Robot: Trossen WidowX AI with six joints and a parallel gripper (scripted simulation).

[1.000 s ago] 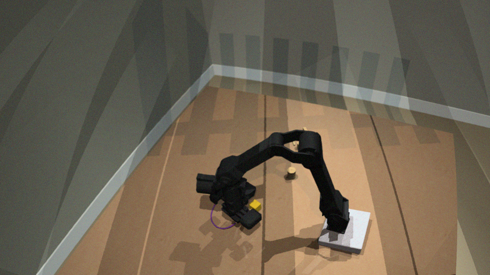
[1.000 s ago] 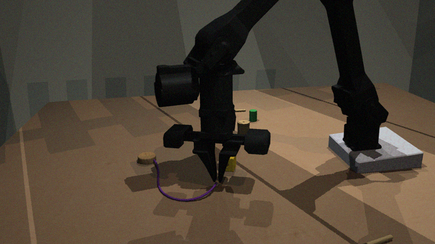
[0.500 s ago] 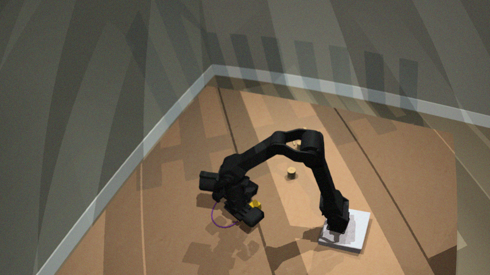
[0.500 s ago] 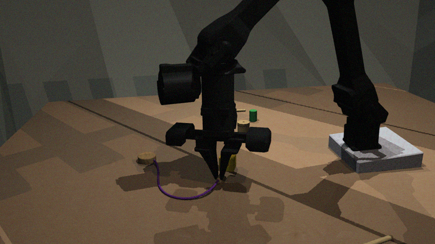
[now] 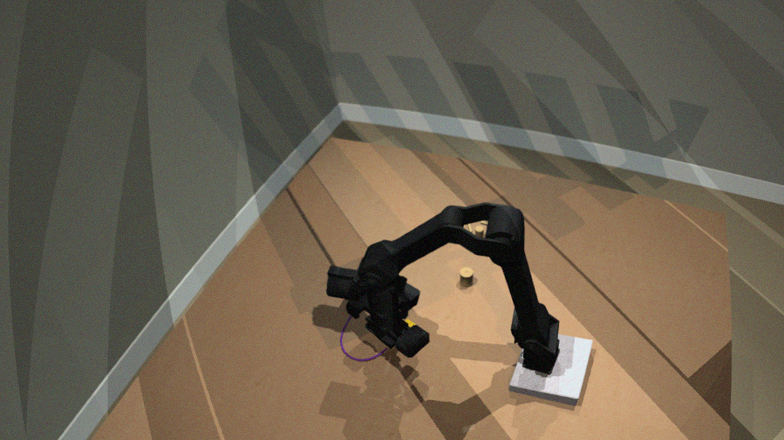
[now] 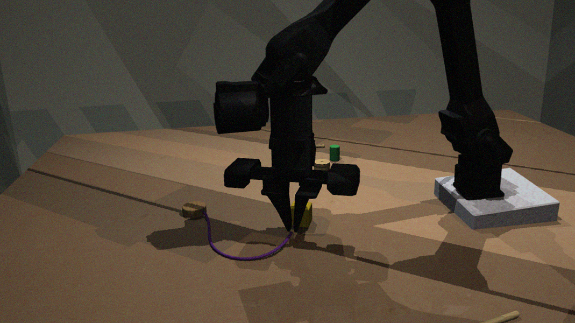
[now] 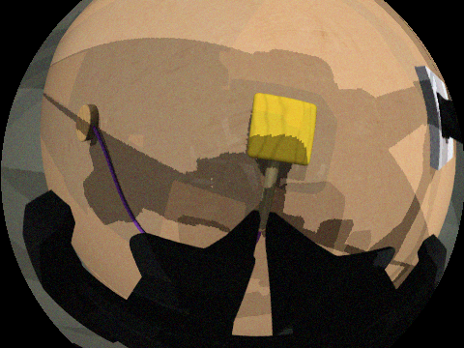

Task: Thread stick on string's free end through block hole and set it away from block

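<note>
The yellow block is 20 mm behind my gripper tip and 50 mm to the right of it. Also, from my gripper tip: round wooden button: 160 mm ahead, 110 mm to the right, 10 mm below; then loose stick: 190 mm behind, 230 mm to the left, 10 mm below; then short wooden cylinder: 70 mm behind, 240 mm to the right.
</note>
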